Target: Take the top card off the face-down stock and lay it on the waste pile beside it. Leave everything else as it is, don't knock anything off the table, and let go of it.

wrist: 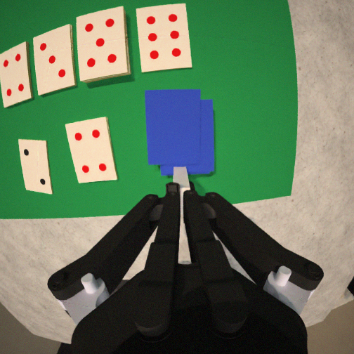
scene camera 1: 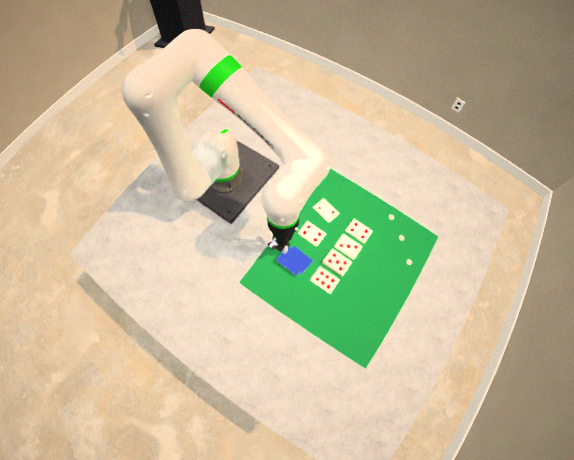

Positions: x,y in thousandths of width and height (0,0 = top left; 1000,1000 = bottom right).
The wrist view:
gripper: 507,499
green mat: 696,182
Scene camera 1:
green mat: 618,695
